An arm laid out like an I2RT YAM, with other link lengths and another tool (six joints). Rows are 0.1 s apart.
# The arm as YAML. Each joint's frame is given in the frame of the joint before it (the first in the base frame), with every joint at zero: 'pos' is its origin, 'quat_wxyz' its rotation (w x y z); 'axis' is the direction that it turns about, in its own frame. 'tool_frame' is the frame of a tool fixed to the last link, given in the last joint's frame.
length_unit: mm
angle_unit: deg
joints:
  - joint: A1
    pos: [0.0, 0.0, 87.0]
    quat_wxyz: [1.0, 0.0, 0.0, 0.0]
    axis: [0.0, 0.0, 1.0]
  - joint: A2
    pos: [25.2, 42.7, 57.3]
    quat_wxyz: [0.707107, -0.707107, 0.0, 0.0]
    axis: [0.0, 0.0, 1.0]
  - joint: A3
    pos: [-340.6, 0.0, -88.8]
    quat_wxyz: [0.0, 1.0, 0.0, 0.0]
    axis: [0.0, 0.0, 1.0]
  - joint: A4
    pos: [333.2, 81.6, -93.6]
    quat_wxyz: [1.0, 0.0, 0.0, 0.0]
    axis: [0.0, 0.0, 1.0]
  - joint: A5
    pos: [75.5, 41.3, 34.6]
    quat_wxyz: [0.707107, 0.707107, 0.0, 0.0]
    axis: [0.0, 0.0, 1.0]
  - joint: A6
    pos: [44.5, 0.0, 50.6]
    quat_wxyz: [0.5, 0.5, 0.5, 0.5]
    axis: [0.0, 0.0, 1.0]
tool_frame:
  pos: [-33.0, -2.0, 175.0]
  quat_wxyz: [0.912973, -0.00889, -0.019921, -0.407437]
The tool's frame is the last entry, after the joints.
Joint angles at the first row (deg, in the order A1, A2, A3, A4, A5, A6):
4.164 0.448 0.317 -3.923 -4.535 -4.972
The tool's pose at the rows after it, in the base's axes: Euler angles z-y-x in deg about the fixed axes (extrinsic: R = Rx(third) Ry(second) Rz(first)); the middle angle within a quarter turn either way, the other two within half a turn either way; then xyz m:
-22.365 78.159 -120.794 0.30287 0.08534 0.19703
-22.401 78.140 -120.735 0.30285 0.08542 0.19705
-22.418 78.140 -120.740 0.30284 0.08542 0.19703
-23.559 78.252 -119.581 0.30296 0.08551 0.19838
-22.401 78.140 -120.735 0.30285 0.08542 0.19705
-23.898 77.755 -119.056 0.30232 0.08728 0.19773
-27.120 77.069 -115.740 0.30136 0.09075 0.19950
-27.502 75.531 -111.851 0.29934 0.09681 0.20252
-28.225 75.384 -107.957 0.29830 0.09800 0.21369
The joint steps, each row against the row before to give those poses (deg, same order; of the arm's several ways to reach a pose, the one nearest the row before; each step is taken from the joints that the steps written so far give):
0.003 0.001 -0.001 0.001 0.025 -0.001
-0.001 0.003 0.001 0.003 -0.022 0.023
0.000 -0.007 -0.001 -0.007 -0.001 -0.022
-0.001 0.006 0.002 0.267 -0.023 0.022
0.001 0.001 -0.001 -0.260 0.024 0.000
-0.002 -0.008 0.000 0.102 -0.506 0.174
-0.002 0.006 0.000 0.332 -0.941 0.087
0.002 0.001 0.044 0.089 -1.660 3.476
0.003 0.238 0.918 0.107 -0.368 3.191

